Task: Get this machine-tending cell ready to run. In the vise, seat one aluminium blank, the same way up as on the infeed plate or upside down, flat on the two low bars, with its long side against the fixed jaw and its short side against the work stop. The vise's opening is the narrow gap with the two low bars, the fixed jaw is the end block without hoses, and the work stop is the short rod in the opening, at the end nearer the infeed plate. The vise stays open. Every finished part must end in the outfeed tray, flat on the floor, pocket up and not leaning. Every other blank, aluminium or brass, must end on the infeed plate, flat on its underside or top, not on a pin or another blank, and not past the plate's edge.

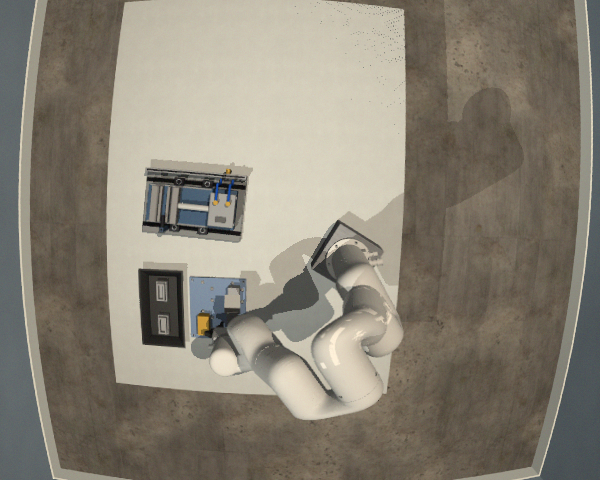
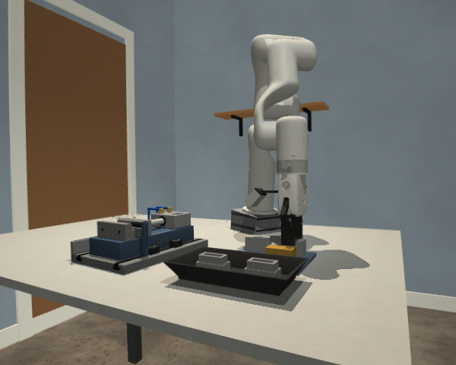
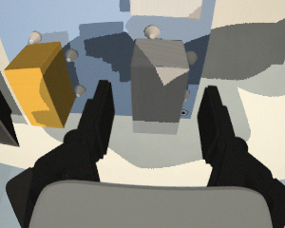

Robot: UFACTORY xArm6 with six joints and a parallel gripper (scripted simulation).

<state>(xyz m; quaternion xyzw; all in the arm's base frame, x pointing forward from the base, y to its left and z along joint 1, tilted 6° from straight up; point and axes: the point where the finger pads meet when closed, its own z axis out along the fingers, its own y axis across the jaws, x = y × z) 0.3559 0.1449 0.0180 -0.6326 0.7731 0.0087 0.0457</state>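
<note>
The aluminium blank lies 3 cm below my hand. Round my hand: piston rod: 36 cm to the right, 4 cm ahead, 3 cm above; then brass blank: 9 cm ahead, 3 cm below, 2 cm to the right; then hose block: 34 cm to the right, 4 cm behind, 3 cm above.
</note>
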